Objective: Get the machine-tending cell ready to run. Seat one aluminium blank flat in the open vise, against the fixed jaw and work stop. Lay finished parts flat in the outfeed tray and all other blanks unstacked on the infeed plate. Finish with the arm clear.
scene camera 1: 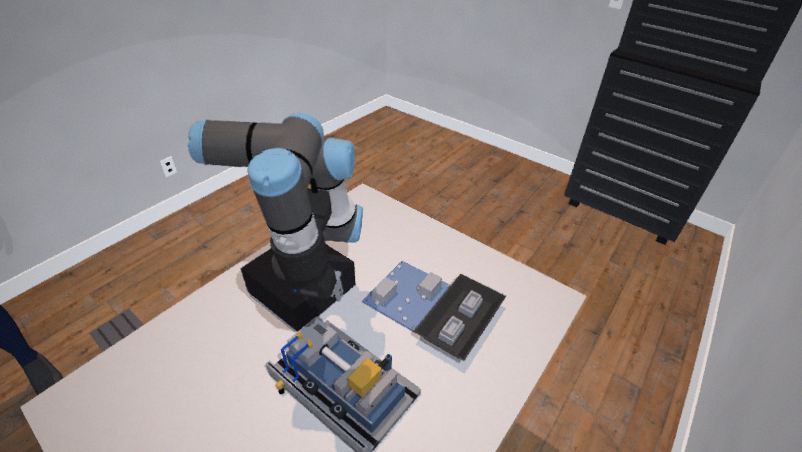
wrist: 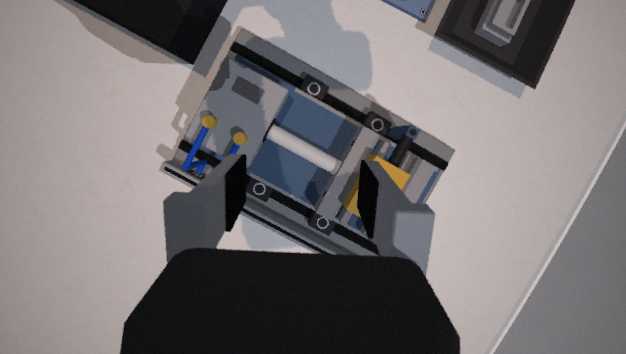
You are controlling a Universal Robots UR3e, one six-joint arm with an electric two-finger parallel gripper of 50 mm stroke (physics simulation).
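Places are measured from the arm's base along level axes (x down, y left, z ahead), in millimetres.
Pixels of known places: gripper, fingertip midpoint: (scene camera 1: 324, 293) (wrist: 302, 181).
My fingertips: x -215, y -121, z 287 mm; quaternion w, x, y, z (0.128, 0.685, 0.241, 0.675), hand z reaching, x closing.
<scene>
For each thing: its top centre in the pictures, then the offset to it from my fingertips.
- vise at its top centre: (wrist: 317, 163) (scene camera 1: 340, 361) dz +18, dx +209, dy +5 mm
- yellow block at its top centre: (wrist: 378, 192) (scene camera 1: 364, 372) dz +82, dx +192, dy +14 mm
- work stop at its top centre: (wrist: 401, 151) (scene camera 1: 381, 363) dz +85, dx +212, dy +62 mm
- blue infeed plate at its top centre: (scene camera 1: 407, 292) dz -55, dx +300, dy +308 mm
My gripper (scene camera 1: 322, 289) (wrist: 302, 181) is open and empty, above the vise (scene camera 1: 314, 343) (wrist: 260, 107) in the wrist view. A yellow block (scene camera 1: 364, 377) (wrist: 396, 175) sits between the moving jaw (wrist: 348, 166) and the fixed jaw (scene camera 1: 380, 391). The work stop (scene camera 1: 387, 362) (wrist: 402, 150) is at its end; whether they touch is unclear. A finger hides part of the block in the wrist view. Two grey blanks (scene camera 1: 384, 291) (scene camera 1: 430, 285) stand apart on the blue infeed plate (scene camera 1: 405, 283) (wrist: 410, 5). Two hollowed grey parts (scene camera 1: 470, 302) (scene camera 1: 451, 329) lie apart in the dark outfeed tray (scene camera 1: 432, 325) (wrist: 505, 65).
Blue coolant hoses (scene camera 1: 293, 359) (wrist: 196, 147) with yellow tips rise at the vise's left end. The black robot base (scene camera 1: 269, 300) (wrist: 165, 30) stands behind the vise. A dark drawer cabinet (scene camera 1: 657, 134) stands at the back right.
</scene>
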